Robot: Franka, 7 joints.
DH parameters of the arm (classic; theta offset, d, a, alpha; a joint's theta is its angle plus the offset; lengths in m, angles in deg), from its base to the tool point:
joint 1: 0 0.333 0 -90
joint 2: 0 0 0 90
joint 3: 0 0.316 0.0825 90
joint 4: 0 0 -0.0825 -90
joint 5: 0 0.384 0 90
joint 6: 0 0 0.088 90
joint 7: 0 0.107 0 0
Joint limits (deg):
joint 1: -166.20..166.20
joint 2: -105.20..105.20
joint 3: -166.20..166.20
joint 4: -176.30..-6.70
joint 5: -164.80..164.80
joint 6: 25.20..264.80
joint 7: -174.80..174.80
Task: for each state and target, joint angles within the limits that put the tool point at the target. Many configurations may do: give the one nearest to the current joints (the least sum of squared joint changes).
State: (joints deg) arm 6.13 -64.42 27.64 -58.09 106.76 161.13 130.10
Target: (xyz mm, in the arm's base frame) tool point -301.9 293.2 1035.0
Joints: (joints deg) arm -6.55 -55.72 37.02 -55.43 106.13 154.11 130.10
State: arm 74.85 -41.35 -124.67 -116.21 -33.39 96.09 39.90
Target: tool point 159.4 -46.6 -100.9
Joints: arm 88.26 -85.25 -153.09 -130.60 -36.99 100.27 39.90
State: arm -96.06 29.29 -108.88 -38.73 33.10 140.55 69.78
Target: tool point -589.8 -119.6 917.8
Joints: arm -126.23 41.63 -97.63 -47.31 32.97 141.81 69.78
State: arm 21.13 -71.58 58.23 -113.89 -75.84 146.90 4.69
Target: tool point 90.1 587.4 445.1
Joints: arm -20.74 -71.63 81.22 -117.61 -75.71 150.06 4.69
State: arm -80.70 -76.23 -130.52 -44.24 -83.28 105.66 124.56
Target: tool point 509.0 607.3 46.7
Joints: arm -135.57 -92.26 -149.83 -29.14 -88.47 114.29 124.56
